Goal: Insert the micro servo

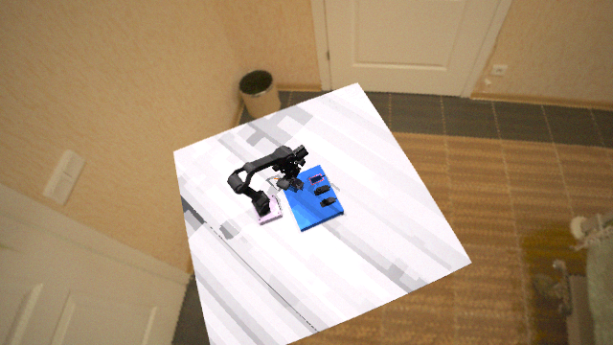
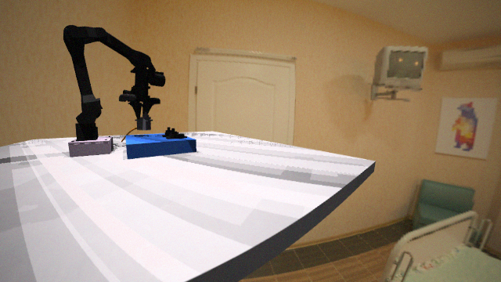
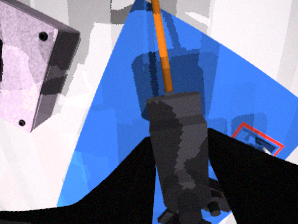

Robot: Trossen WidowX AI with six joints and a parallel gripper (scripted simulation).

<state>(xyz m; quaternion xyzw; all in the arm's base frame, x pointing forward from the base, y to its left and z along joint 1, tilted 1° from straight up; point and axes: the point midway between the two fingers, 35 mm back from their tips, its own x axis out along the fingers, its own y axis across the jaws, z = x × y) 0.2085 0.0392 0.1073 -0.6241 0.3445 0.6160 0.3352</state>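
Right now the blue deck is 8 cm to the right of my gripper tip and 10 cm below it.
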